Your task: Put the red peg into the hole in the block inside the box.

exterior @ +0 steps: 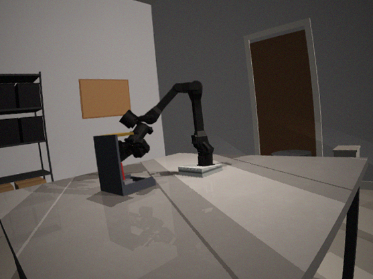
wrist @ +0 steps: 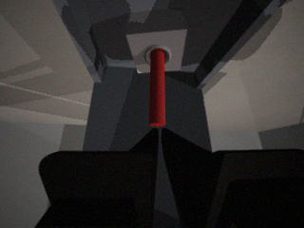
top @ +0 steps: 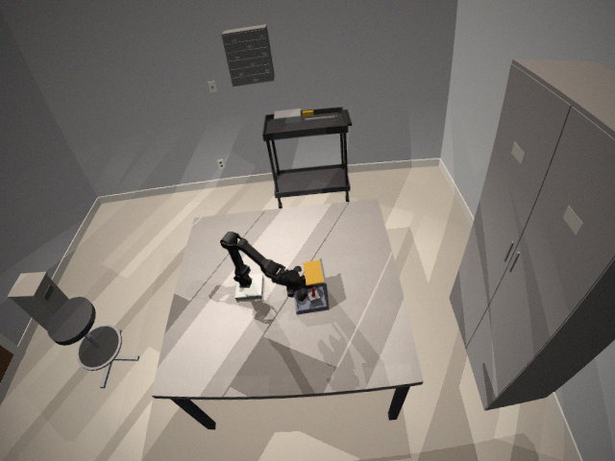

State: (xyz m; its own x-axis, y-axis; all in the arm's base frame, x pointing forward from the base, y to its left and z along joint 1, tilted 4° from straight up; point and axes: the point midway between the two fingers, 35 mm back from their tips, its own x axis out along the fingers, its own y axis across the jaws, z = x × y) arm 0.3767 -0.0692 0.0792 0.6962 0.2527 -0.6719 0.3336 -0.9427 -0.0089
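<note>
My gripper tip is now 5 cm above the red peg. The rest, counted from my gripper tip: yellow roof 11 cm above, 1 cm ahead.
</note>
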